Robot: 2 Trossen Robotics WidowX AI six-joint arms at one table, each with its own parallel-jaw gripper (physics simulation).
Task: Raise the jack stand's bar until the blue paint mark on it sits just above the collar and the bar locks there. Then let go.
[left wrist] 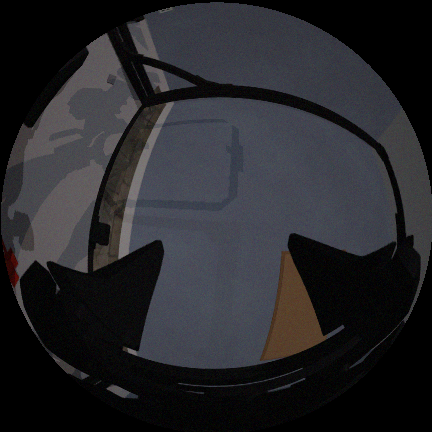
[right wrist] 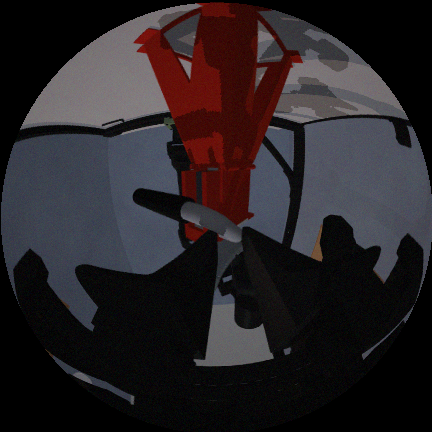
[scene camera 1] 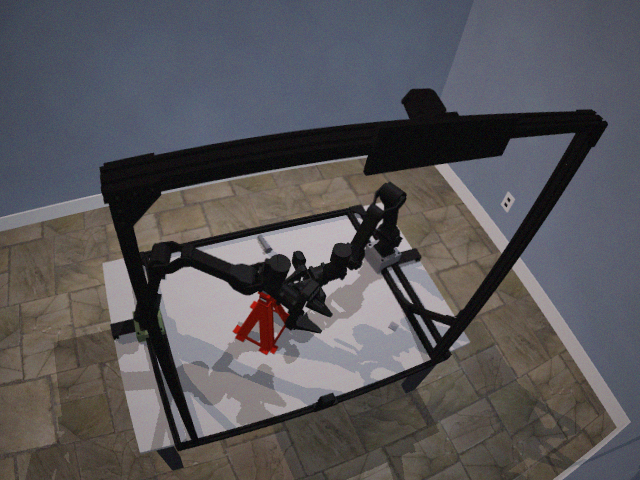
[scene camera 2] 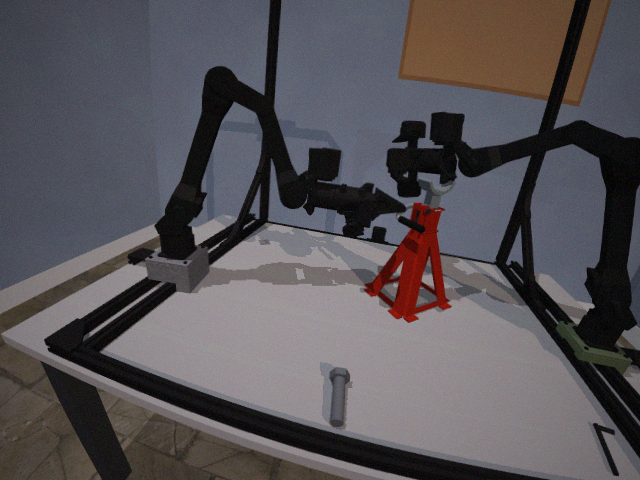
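Where they show: left gripper, between the fingertips: (left wrist: 227, 244) (scene camera 1: 326, 324); right gripper, between the fingertips: (right wrist: 229, 233) (scene camera 2: 405, 208); left arm's base, origin of its link: (scene camera 2: 594, 339); right arm's base, origin of its link: (scene camera 1: 384, 249) (scene camera 2: 177, 252).
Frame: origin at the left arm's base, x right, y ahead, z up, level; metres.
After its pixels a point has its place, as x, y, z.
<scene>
The red jack stand (scene camera 1: 266, 322) {0.135, 0.378, 0.072} (scene camera 2: 410, 273) {0.029, 0.404, 0.048} (right wrist: 215, 100) {0.073, 0.432, 0.088} stands upright on the table. Its grey bar (scene camera 2: 432, 199) {0.073, 0.392, 0.206} comes out of the top and carries the U-shaped saddle (scene camera 2: 443, 189) {0.092, 0.371, 0.228}. A curved silver lever (right wrist: 207, 217) {0.067, 0.459, 0.156} with a black grip (scene camera 2: 410, 223) {0.028, 0.429, 0.159} (right wrist: 159, 201) {0.040, 0.441, 0.152} sticks out from the stand's collar. My right gripper (scene camera 2: 403, 208) {0.081, 0.442, 0.174} (right wrist: 229, 233) {0.081, 0.442, 0.174} is nearly closed, with the lever's silver rod between its fingertips. My left gripper (scene camera 1: 325, 322) {0.283, 0.491, 0.260} (left wrist: 227, 244) {0.283, 0.491, 0.260} is open and empty, beside and above the stand's top. The blue mark does not show in any view.
A grey bolt (scene camera 1: 264, 243) {-0.248, 0.492, -0.022} (scene camera 2: 338, 395) {-0.261, 0.493, -0.022} and a black hex key (scene camera 2: 604, 448) {-0.230, 0.097, -0.039} lie on the table. A small grey block (scene camera 1: 393, 326) {0.216, 0.832, -0.040} (left wrist: 111, 79) {0.217, 0.831, -0.040} lies near the side rail. The left arm reaches over the stand, close to the right arm. A black frame surrounds the table.
</scene>
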